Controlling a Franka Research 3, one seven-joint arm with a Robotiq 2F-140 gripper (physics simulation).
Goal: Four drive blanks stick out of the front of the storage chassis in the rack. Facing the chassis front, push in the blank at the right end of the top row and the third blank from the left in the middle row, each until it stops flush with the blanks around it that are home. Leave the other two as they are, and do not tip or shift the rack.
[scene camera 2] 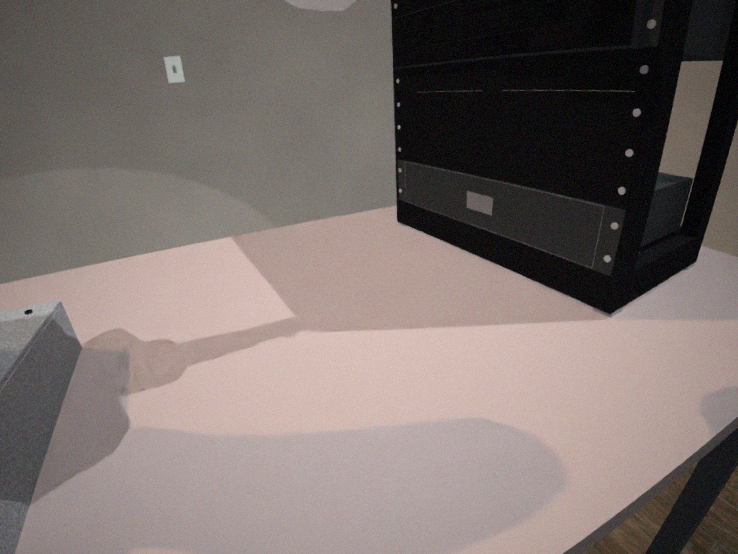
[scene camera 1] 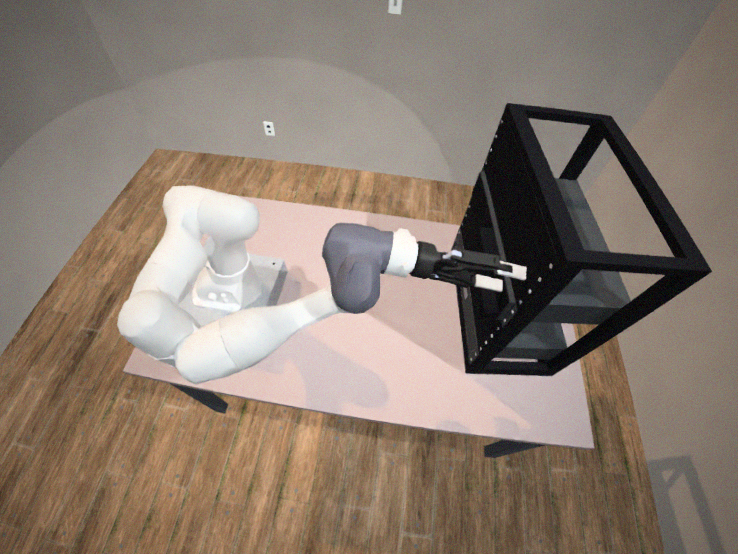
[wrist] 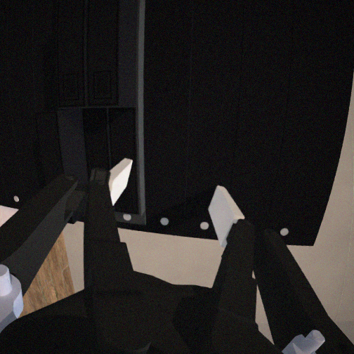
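Note:
The black rack (scene camera 1: 544, 184) (scene camera 2: 627, 271) stands upright at the right of the table. The storage chassis (wrist: 142, 100) shows at the left of the wrist view as a dark recess with a grey edge strip. Two long dark blanks (wrist: 102, 55) (wrist: 71, 55) with small square outlines lie side by side in it. Below them is a darker, deeper-looking area. It is too dark to tell which blanks stick out. My gripper (scene camera 1: 501, 277) (wrist: 171, 185) is partly open and empty, its white pads in front of the rack face. One pad overlaps the chassis opening, the other the black panels beside it.
A grey lower unit (scene camera 2: 536, 217) with a pale label sits at the rack's bottom. White screws line the rack's front posts. The rack stands on the pink table (scene camera 1: 417, 381) (scene camera 2: 381, 381), with the arm's base (scene camera 1: 277, 268) at the opposite end. Wall surfaces show behind the rack.

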